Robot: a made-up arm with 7 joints. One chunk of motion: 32 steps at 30 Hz.
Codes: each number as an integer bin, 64 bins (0 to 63) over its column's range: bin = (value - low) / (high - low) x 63, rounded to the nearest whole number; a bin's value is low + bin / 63 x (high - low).
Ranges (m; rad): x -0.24..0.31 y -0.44..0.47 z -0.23..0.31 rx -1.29..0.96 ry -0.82..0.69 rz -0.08..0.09
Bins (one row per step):
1: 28 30 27 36 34 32
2: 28 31 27 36 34 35
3: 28 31 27 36 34 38
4: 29 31 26 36 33 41
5: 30 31 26 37 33 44
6: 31 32 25 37 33 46
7: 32 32 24 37 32 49
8: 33 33 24 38 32 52
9: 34 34 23 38 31 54
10: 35 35 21 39 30 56
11: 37 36 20 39 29 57
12: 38 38 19 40 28 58
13: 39 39 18 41 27 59
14: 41 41 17 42 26 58
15: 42 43 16 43 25 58
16: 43 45 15 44 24 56
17: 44 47 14 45 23 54
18: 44 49 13 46 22 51
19: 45 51 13 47 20 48
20: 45 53 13 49 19 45
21: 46 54 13 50 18 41
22: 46 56 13 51 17 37
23: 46 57 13 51 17 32
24: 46 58 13 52 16 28
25: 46 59 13 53 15 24
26: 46 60 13 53 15 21
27: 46 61 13 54 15 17
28: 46 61 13 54 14 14
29: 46 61 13 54 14 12
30: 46 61 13 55 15 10
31: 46 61 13 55 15 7
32: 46 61 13 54 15 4
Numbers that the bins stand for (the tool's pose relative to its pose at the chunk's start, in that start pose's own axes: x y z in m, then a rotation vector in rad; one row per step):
1: 0.0044 -0.0067 0.0014 -0.0043 -0.0051 0.0063
2: 0.0044 0.0078 0.0014 -0.0043 -0.0051 0.0144
3: 0.0044 0.0078 0.0014 -0.0043 -0.0051 0.0225
4: 0.0132 0.0078 -0.0071 -0.0043 -0.0290 0.0306
5: 0.0219 0.0078 -0.0071 0.0314 -0.0290 0.0387
6: 0.0306 0.0222 -0.0157 0.0314 -0.0290 0.0441
7: 0.0394 0.0222 -0.0243 0.0314 -0.0530 0.0522
8: 0.0481 0.0367 -0.0243 0.0671 -0.0530 0.0603
9: 0.0568 0.0511 -0.0329 0.0671 -0.0770 0.0657
10: 0.0656 0.0656 -0.0500 0.1029 -0.1010 0.0711
11: 0.0830 0.0800 -0.0586 0.1029 -0.1249 0.0738
12: 0.0917 0.1089 -0.0671 0.1386 -0.1489 0.0765
13: 0.1005 0.1233 -0.0757 0.1743 -0.1729 0.0792
14: 0.1179 0.1522 -0.0843 0.2100 -0.1968 0.0765
15: 0.1267 0.1811 -0.0929 0.2457 -0.2208 0.0765
16: 0.1354 0.2100 -0.1014 0.2814 -0.2448 0.0711
17: 0.1441 0.2389 -0.1100 0.3171 -0.2687 0.0657
18: 0.1441 0.2678 -0.1186 0.3529 -0.2927 0.0576
19: 0.1529 0.2967 -0.1186 0.3886 -0.3406 0.0495
20: 0.1529 0.3256 -0.1186 0.4600 -0.3646 0.0414
21: 0.1616 0.3400 -0.1186 0.4957 -0.3886 0.0306
22: 0.1616 0.3689 -0.1186 0.5314 -0.4125 0.0198
23: 0.1616 0.3833 -0.1186 0.5314 -0.4125 0.0063
24: 0.1616 0.3978 -0.1186 0.5671 -0.4365 -0.0044
25: 0.1616 0.4122 -0.1186 0.6029 -0.4605 -0.0152
26: 0.1616 0.4267 -0.1186 0.6029 -0.4605 -0.0233
27: 0.1616 0.4411 -0.1186 0.6386 -0.4605 -0.0341
28: 0.1616 0.4411 -0.1186 0.6386 -0.4844 -0.0422
29: 0.1616 0.4411 -0.1186 0.6386 -0.4844 -0.0476
30: 0.1616 0.4411 -0.1186 0.6743 -0.4605 -0.0530
31: 0.1616 0.4411 -0.1186 0.6743 -0.4605 -0.0611
32: 0.1616 0.4411 -0.1186 0.6386 -0.4605 -0.0692

